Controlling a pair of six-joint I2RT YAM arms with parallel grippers.
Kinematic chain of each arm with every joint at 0, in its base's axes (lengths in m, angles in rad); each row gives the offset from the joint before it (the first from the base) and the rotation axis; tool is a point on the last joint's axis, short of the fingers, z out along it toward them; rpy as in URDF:
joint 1: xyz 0 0 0.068 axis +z
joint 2: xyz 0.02 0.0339 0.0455 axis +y
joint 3: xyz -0.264 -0.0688 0 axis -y
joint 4: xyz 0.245 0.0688 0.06 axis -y
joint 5: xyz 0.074 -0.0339 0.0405 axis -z
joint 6: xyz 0.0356 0 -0.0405 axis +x
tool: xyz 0 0 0 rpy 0 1.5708 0
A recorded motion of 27 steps. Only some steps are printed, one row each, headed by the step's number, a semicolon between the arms.
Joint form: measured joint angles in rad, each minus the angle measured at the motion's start. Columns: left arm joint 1, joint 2, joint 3, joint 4, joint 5, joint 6; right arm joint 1, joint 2, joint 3, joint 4, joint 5, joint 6.
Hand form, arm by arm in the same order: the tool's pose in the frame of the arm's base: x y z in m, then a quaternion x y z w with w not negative. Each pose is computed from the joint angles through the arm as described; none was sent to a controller.
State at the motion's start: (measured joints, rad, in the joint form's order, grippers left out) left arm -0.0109 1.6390 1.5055 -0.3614 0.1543 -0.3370; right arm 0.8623 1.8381 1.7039 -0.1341 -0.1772 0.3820
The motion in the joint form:
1: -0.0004 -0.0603 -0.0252 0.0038 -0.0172 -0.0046; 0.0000 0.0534 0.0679 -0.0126 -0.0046 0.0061
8: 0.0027 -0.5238 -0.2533 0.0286 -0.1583 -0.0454; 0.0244 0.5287 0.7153 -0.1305 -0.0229 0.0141
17: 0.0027 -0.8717 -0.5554 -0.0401 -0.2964 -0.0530; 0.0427 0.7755 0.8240 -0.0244 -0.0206 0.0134
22: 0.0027 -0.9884 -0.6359 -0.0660 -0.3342 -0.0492; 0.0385 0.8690 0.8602 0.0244 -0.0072 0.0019
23: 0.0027 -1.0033 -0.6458 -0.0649 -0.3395 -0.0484; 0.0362 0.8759 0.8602 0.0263 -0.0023 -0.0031
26: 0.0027 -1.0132 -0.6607 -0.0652 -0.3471 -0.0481; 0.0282 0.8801 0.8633 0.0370 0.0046 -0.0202
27: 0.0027 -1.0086 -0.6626 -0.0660 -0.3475 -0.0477; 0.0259 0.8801 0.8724 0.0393 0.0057 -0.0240
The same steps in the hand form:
1: 0.3698 -0.0090 0.3650 -0.10345 0.84108 -0.14986 0.50934; 0.2937 0.3526 0.3657 -0.23946 0.75639 0.41224 0.44787
8: 0.2458 -0.0019 0.4221 -0.14500 0.75911 -0.12164 0.62284; 0.3463 0.4358 0.3480 -0.24887 0.73571 0.43628 0.45437
17: 0.1667 0.0037 0.3766 -0.19125 0.75552 -0.06916 0.62276; 0.3669 0.4785 0.2590 -0.25647 0.74348 0.43283 0.44060
22: 0.1428 0.0052 0.3626 -0.20092 0.74927 -0.05445 0.62869; 0.3774 0.4869 0.2219 -0.25571 0.74666 0.42358 0.44462
23: 0.1399 0.0054 0.3613 -0.20207 0.74694 -0.05280 0.63124; 0.3792 0.4866 0.2179 -0.25554 0.74839 0.41942 0.44576
26: 0.1388 0.0057 0.3575 -0.20437 0.74792 -0.04922 0.62963; 0.3838 0.4840 0.2176 -0.25653 0.74509 0.41370 0.45595
27: 0.1401 0.0057 0.3562 -0.20450 0.75021 -0.04818 0.62693; 0.3850 0.4832 0.2211 -0.25622 0.74154 0.41434 0.46129

